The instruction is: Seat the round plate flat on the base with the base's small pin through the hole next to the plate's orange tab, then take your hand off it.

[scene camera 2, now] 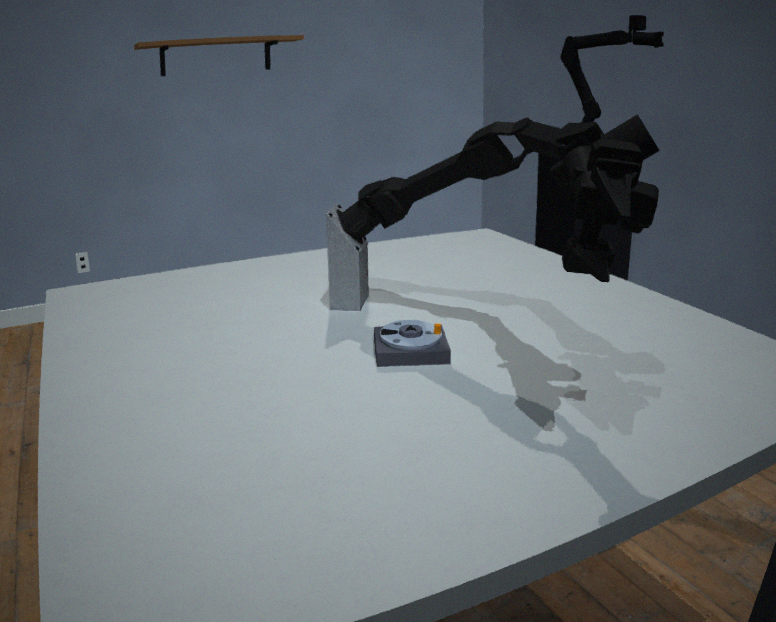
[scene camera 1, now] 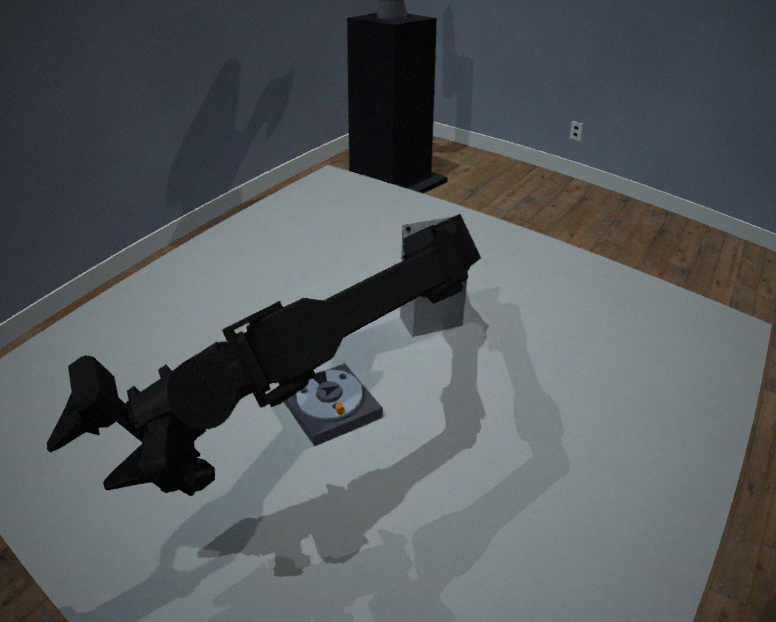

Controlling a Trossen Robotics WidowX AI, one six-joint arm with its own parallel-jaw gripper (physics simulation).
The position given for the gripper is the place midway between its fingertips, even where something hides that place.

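Scene camera 1: the gripper (scene camera 1: 77, 468), a round grey plate (scene camera 1: 309, 404), a dark square base (scene camera 1: 369, 410). Scene camera 2: the gripper (scene camera 2: 615, 250), the round grey plate (scene camera 2: 431, 335), the dark square base (scene camera 2: 439, 354).
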